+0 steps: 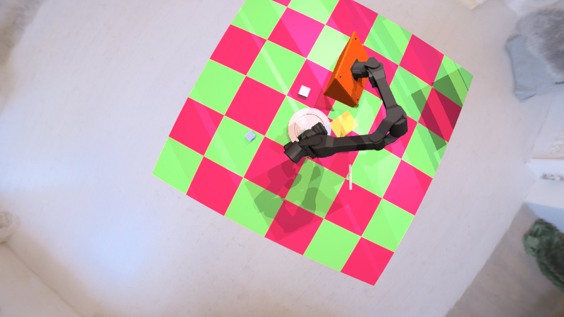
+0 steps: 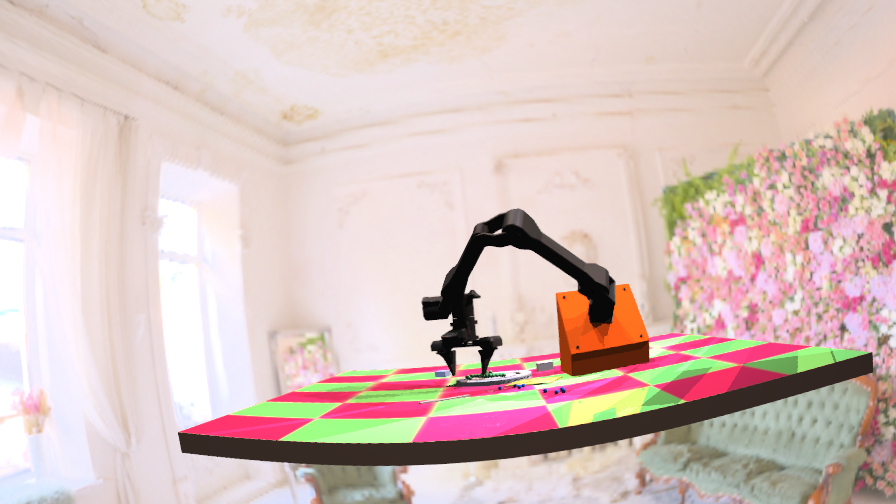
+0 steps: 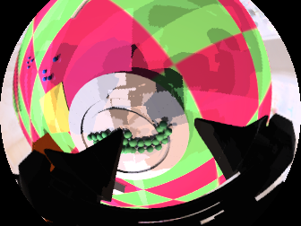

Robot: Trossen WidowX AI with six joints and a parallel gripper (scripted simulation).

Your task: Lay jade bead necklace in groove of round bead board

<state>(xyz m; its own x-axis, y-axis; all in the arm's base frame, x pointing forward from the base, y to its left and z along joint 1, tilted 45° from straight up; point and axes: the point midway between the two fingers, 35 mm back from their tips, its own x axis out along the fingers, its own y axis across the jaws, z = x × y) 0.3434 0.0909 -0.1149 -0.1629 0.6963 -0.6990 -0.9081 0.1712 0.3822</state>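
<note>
Now: gripper tip 7 cm past the round bead board, 1 cm to the left of it and 1 cm above it. From my gripper tip the other things lie so: pale blue cube (22 cm to the right, 11 cm ahead, 1 cm below); white cube (20 cm behind, 12 cm to the right, 1 cm below); yellow patch (17 cm behind, 12 cm to the left, 2 cm below).
</note>
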